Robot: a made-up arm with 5 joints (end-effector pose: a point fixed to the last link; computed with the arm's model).
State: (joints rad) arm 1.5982 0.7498 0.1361 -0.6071 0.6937
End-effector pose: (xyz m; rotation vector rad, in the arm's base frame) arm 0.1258 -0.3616 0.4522 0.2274 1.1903 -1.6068
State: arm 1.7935 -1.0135 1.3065 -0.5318 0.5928
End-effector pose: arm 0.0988 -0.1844 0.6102 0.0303 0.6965 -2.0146
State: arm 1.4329 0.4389 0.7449 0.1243 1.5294
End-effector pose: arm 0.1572 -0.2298 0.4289 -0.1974 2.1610 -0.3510
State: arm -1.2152 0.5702 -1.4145 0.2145 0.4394
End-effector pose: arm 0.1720 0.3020 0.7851 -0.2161 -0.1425 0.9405
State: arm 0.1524 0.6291 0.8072 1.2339 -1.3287
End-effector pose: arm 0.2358 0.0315 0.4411 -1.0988 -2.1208 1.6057
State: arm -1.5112 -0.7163 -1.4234 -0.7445 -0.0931
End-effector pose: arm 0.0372 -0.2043 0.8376 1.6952 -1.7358 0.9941
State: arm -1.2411 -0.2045 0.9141 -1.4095 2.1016
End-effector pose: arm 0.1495 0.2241 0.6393 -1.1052 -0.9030 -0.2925
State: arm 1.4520 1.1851 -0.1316 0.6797 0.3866
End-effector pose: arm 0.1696 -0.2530 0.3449 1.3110 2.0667 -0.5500
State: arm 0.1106 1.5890 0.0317 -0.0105 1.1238
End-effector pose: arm 0.2739 -0.0001 0.2478 -1.0445 2.0272 0.4650
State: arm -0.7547 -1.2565 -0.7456 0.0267 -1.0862
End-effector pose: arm -0.0848 -0.0985 0.8271 0.8490 -1.0052 1.8320
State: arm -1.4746 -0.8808 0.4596 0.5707 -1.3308
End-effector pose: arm 0.0510 0.1524 0.7200 0.6432 1.6518 1.4173
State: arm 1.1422 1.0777 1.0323 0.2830 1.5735
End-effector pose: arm 0.1488 -0.0543 0.3706 0.0309 2.2606 1.0298
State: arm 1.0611 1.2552 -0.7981 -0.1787 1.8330
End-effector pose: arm 0.3236 -0.3574 0.4526 -1.2912 1.5202 -1.0901
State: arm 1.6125 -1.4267 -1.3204 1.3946 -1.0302
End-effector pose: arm 0.1707 0.2164 0.7066 0.0286 -0.8669 -0.5953
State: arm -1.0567 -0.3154 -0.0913 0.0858 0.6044
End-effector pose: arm 0.1881 0.2232 0.7645 -0.5392 0.0417 0.7277
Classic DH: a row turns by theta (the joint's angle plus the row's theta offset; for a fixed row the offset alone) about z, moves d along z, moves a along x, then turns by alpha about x. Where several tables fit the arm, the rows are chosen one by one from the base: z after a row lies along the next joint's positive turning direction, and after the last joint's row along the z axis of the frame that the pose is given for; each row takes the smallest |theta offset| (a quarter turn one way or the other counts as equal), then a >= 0, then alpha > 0; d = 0 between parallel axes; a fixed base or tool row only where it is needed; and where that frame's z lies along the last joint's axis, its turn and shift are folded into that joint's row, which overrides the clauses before.
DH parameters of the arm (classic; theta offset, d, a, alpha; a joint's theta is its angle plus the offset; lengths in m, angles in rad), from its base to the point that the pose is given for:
base (fixed): -0.1168 0 0.0996 3.1416
joint 1: -0.1168 -0.5285 0.0352 1.5708
joint 2: -1.2819 0 0.1551 0
joint 3: 1.1651 0 0.1613 0
joint 4: -1.454 0.0454 -0.0078 1.5708
joint 5: 1.4416 -0.0873 0.0008 2.2174
tool (fixed): -1.6547 -0.0226 0 0

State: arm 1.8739 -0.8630 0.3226 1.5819 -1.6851
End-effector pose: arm 0.1249 -0.1387 0.6923 2.4899 -0.9302 -1.2589
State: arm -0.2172 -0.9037 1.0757 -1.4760 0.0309
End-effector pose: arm 0.2360 0.0678 0.7106 0.1543 -0.6421 0.2113
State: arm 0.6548 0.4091 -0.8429 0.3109 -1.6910
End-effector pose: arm 0.4114 -0.1725 0.7382 1.6904 -0.1214 0.1412
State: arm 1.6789 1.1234 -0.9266 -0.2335 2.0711
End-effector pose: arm 0.0814 -0.4350 0.5408 -1.2266 1.9620 -1.7192
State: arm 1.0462 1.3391 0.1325 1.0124 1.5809
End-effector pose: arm 0.2028 -0.1360 0.3255 -0.0293 2.2707 1.1852
